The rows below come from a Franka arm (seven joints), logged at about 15 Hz.
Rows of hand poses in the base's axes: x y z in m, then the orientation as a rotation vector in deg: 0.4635 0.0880 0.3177 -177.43 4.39 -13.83; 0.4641 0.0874 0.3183 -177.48 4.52 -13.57; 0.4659 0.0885 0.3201 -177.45 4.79 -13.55; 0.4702 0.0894 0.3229 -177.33 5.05 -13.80; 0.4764 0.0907 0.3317 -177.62 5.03 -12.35; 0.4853 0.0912 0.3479 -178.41 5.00 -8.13; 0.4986 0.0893 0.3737 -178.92 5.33 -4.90; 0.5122 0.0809 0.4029 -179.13 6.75 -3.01; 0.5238 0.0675 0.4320 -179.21 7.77 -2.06; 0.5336 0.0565 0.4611 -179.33 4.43 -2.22; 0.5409 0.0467 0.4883 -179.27 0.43 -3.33; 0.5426 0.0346 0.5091 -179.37 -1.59 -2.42; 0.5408 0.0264 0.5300 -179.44 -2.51 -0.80; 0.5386 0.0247 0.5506 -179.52 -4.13 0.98; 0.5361 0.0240 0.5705 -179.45 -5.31 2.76; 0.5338 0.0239 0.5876 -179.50 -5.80 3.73; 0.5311 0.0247 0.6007 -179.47 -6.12 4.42; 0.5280 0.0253 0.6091 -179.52 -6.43 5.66; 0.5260 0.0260 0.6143 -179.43 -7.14 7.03
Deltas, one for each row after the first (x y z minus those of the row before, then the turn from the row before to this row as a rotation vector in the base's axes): 0.0006 -0.0006 0.0006 -0.02 0.17 -0.08; 0.0018 0.0011 0.0018 0.04 0.01 -0.17; 0.0043 0.0009 0.0028 0.10 -0.17 -0.16; 0.0062 0.0013 0.0088 -0.16 0.95 0.02; 0.0089 0.0005 0.0162 -0.47 2.75 0.04; 0.0133 -0.0019 0.0258 -0.33 2.09 -0.20; 0.0136 -0.0084 0.0292 -0.15 1.22 -0.90; 0.0116 -0.0134 0.0291 -0.07 0.62 -0.65; 0.0098 -0.0110 0.0291 -0.04 -0.11 2.13; 0.0073 -0.0098 0.0272 0.05 -0.73 2.55; 0.0017 -0.0121 0.0208 -0.11 0.57 1.29; -0.0018 -0.0082 0.0209 -0.08 1.03 0.59; -0.0022 -0.0017 0.0206 -0.13 1.13 1.04; -0.0025 -0.0007 0.0199 0.00 1.13 0.76; -0.0023 -0.0001 0.0171 -0.10 0.61 0.32; -0.0027 0.0008 0.0131 -0.01 0.44 0.21; -0.0031 0.0006 0.0084 -0.12 0.79 0.20; -0.0020 0.0007 0.0052 0.00 0.87 0.46
